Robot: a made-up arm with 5 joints.
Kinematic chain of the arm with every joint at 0, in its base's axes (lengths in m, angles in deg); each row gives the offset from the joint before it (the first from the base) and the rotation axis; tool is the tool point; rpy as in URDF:
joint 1: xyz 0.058 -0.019 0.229 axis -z
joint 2: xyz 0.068 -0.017 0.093 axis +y
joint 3: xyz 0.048 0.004 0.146 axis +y
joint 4: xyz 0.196 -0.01 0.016 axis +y
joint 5: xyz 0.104 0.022 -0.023 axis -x
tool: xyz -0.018 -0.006 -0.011 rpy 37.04 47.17 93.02
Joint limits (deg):
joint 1: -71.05..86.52
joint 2: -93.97..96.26
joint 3: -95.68..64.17
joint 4: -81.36..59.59
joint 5: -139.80..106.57
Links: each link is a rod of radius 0.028 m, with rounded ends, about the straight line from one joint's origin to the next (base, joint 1, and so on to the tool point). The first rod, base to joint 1, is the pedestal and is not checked.
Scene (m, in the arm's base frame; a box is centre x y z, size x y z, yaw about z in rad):
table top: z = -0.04
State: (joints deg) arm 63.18 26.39 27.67 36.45 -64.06
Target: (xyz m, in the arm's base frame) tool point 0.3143 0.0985 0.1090
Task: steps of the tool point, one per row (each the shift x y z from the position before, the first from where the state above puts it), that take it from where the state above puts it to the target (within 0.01 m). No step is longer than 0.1 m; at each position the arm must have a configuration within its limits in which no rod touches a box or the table.
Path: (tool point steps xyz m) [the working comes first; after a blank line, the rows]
Joints at the target: -23.22 53.53 12.68 19.27 -67.87
Straight joint move there: clear.

1: 0.0581 0.0361 -0.0138
2: 0.0473 0.0506 -0.0142
3: 0.0327 0.0619 -0.0145
4: 0.0155 0.0688 -0.0148
5: -0.0031 0.0707 -0.0150
6: -0.0216 0.0675 -0.0152

